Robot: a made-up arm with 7 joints. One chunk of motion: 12 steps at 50 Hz.
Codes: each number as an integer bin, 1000 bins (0 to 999) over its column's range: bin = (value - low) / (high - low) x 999, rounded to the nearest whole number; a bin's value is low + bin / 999 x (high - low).
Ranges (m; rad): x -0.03..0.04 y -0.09..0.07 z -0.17..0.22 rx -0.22..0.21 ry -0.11..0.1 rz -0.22..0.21
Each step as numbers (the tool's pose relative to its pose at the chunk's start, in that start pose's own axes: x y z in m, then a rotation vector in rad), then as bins.
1 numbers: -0.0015 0.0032 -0.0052 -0.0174 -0.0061 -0.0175
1 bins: 407 582 422 471 494 470
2 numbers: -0.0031 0.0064 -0.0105 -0.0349 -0.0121 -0.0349
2 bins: 384 602 409 430 466 430
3 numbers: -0.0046 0.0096 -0.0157 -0.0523 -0.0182 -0.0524
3 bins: 362 622 395 390 437 389
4 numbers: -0.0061 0.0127 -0.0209 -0.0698 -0.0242 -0.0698
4 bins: 341 641 382 349 408 349
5 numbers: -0.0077 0.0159 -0.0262 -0.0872 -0.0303 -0.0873
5 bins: 318 661 368 309 379 308
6 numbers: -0.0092 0.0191 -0.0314 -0.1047 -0.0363 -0.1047
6 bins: 297 681 355 268 351 268
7 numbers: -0.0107 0.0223 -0.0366 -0.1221 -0.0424 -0.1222
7 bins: 275 701 342 227 322 227
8 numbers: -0.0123 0.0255 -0.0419 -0.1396 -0.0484 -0.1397
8 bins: 253 721 328 187 293 187
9 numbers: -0.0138 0.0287 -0.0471 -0.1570 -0.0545 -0.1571
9 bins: 231 741 315 146 264 146
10 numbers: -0.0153 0.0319 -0.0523 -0.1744 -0.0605 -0.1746
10 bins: 210 761 301 106 235 105
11 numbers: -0.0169 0.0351 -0.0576 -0.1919 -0.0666 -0.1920
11 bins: 187 781 288 65 206 65
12 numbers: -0.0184 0.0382 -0.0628 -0.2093 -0.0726 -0.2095
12 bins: 166 800 275 25 178 24
